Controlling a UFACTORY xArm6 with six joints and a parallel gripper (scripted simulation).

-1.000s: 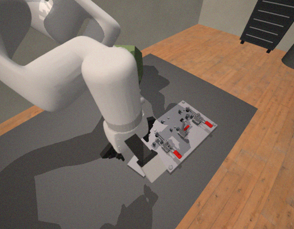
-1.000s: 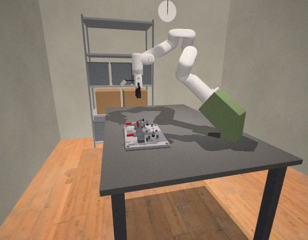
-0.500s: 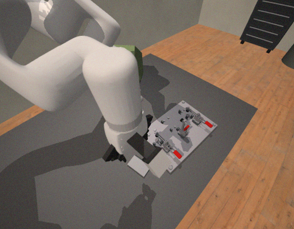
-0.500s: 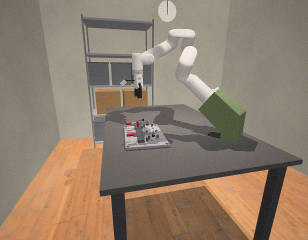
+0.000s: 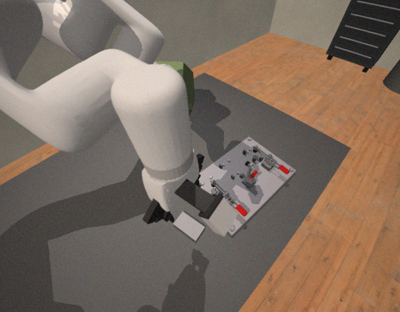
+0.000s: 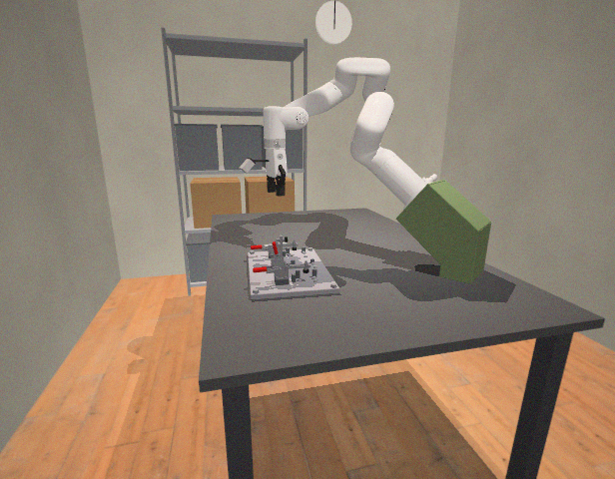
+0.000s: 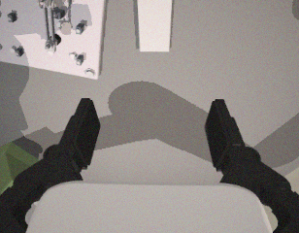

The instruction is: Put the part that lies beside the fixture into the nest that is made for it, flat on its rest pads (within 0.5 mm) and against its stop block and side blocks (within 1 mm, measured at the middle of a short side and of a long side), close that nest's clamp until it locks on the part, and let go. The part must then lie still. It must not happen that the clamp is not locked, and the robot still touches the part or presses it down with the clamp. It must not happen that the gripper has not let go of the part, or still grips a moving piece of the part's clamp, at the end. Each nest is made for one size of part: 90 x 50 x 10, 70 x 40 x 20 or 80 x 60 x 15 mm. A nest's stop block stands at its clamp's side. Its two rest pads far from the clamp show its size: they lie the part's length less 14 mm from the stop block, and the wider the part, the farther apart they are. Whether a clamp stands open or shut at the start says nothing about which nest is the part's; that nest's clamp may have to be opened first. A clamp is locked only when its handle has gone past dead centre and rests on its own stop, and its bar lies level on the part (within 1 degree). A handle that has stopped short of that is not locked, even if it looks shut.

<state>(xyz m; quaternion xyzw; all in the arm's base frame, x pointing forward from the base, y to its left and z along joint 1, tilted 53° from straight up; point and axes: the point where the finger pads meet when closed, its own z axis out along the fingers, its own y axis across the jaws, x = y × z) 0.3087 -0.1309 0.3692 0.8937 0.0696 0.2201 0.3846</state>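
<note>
Now: the part 21 cm below my hand. Also, from my hand: fixture plate: 7 cm ahead, 25 cm to the left, 21 cm below.
</note>
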